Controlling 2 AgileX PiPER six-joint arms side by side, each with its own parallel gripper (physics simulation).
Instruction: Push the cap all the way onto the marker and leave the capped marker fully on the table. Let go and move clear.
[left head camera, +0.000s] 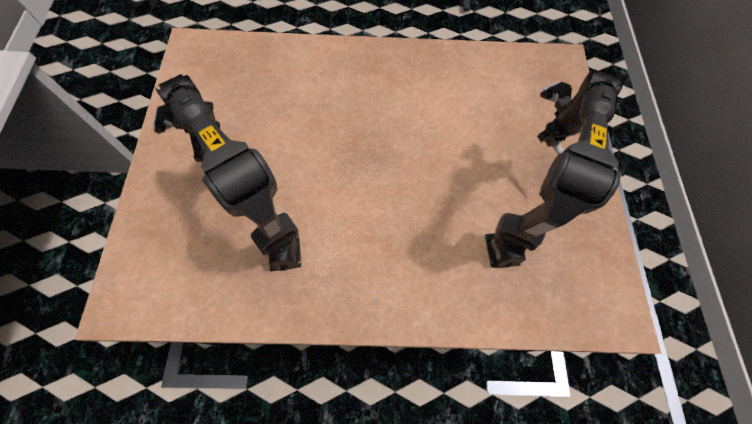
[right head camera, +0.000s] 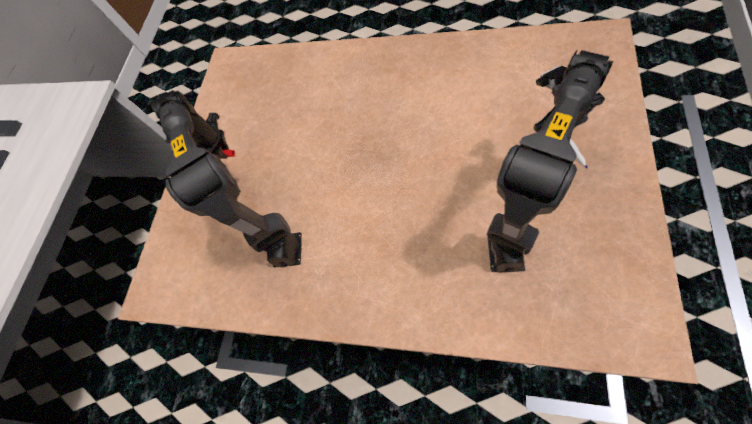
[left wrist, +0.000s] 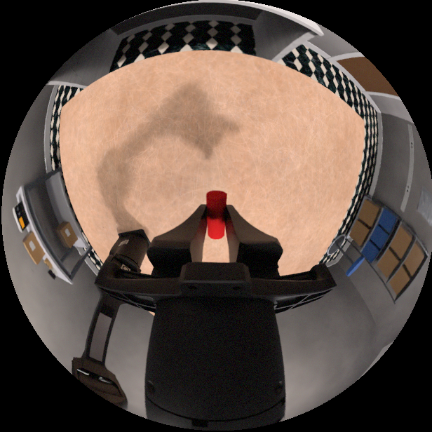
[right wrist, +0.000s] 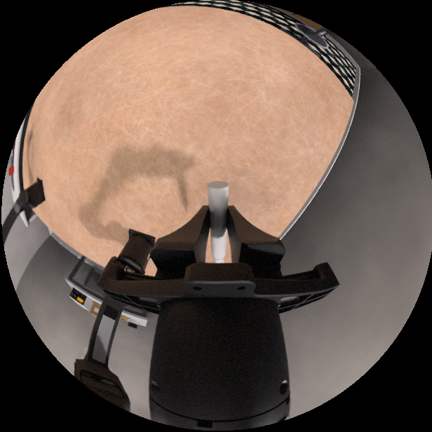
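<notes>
The red cap (right head camera: 228, 153) (left wrist: 216, 215) is held between the fingertips of my left gripper (left wrist: 215, 212), which is shut on it above the table's left part. In the left head camera the cap is hidden behind the left arm. The white marker (right head camera: 579, 153) (right wrist: 218, 220) is held between the fingertips of my right gripper (right wrist: 217, 213), shut on it above the table's right part. In the right head camera the marker's dark blue tip points toward the picture's lower right. Cap and marker are far apart, both off the table.
The brown table (left head camera: 368, 294) (right head camera: 394, 316) lies under both arms, which stand at its middle left and right. A pale cabinet (right head camera: 57, 136) stands beyond the table's left edge. A dark wall (left head camera: 700, 79) rises at the right in the left head camera.
</notes>
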